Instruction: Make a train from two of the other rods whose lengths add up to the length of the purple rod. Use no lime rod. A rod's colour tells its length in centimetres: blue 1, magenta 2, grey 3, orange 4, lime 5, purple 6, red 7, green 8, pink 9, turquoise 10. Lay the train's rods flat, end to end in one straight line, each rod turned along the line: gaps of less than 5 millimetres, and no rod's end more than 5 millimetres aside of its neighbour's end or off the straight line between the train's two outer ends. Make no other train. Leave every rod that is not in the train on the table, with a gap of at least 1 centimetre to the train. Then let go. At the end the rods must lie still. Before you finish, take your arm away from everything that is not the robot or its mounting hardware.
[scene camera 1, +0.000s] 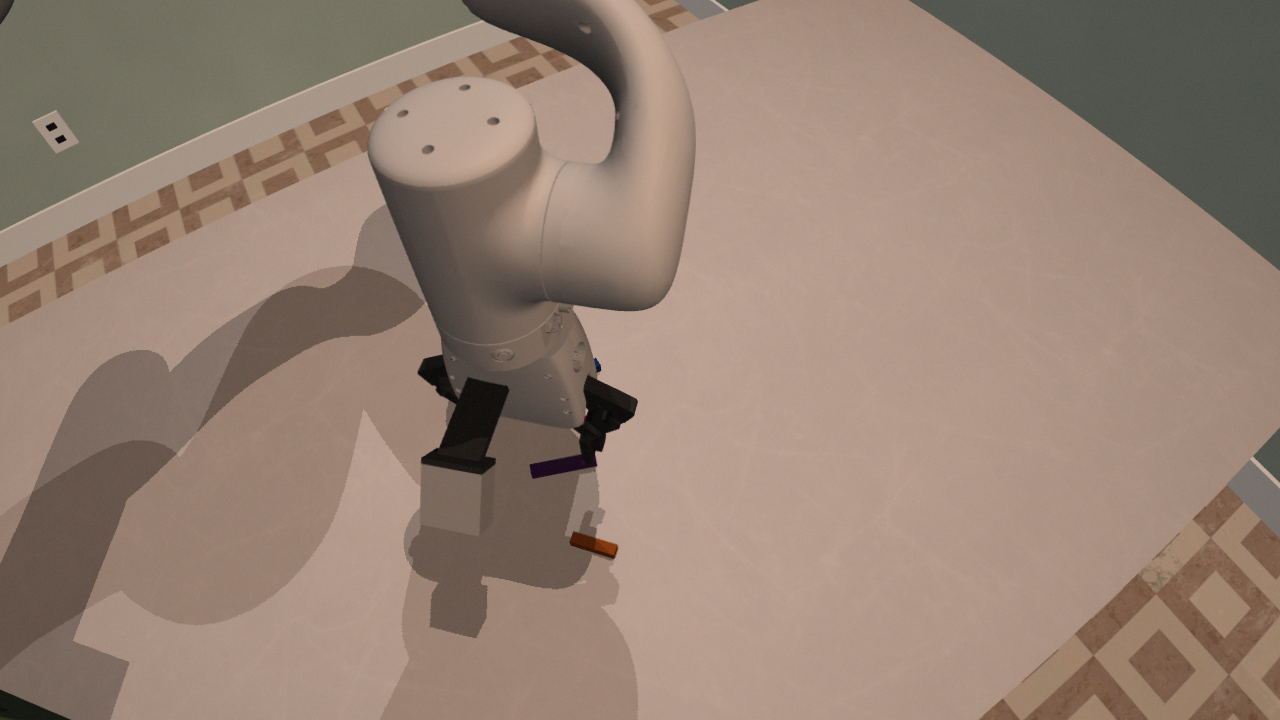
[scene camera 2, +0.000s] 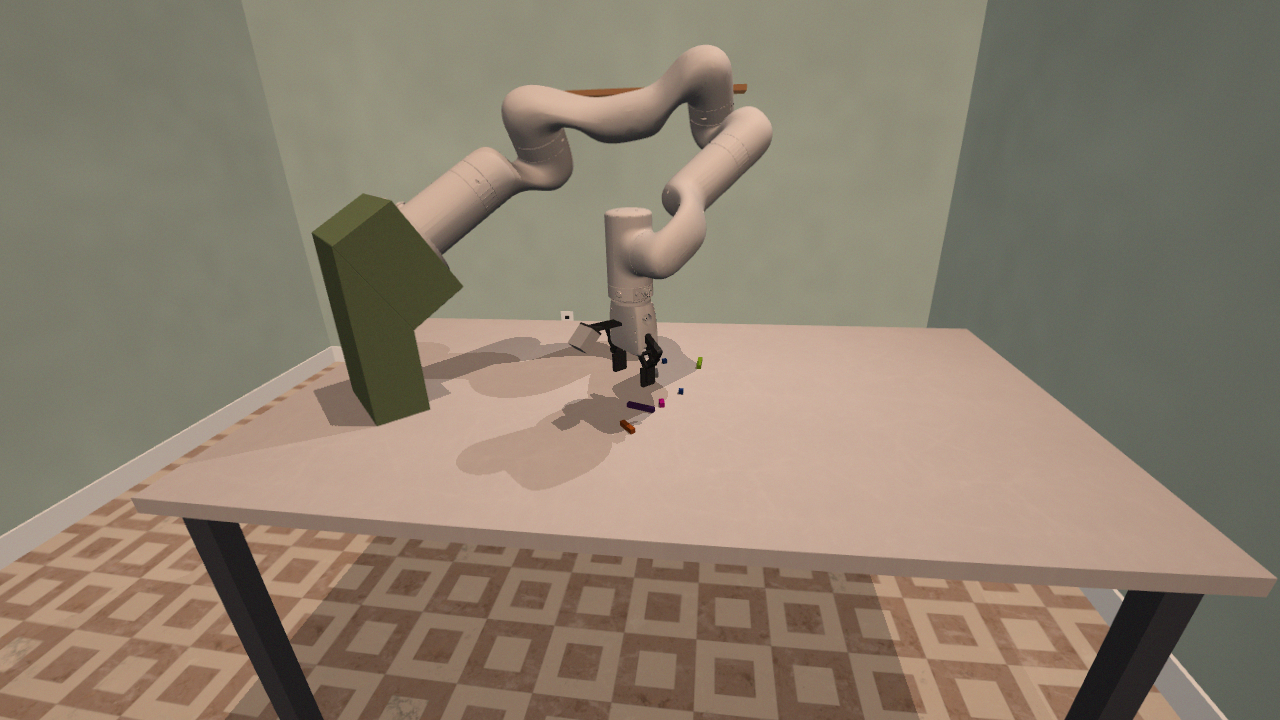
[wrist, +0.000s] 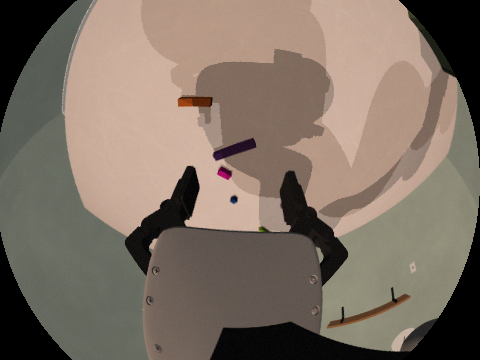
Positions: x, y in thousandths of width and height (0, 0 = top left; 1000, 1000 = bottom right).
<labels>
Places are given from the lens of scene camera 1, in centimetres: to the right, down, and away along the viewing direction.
gripper (scene camera 1: 421, 608): -8, 6, 62
orange rod (scene camera 1: 457, 753): -5, 16, 63
</labels>
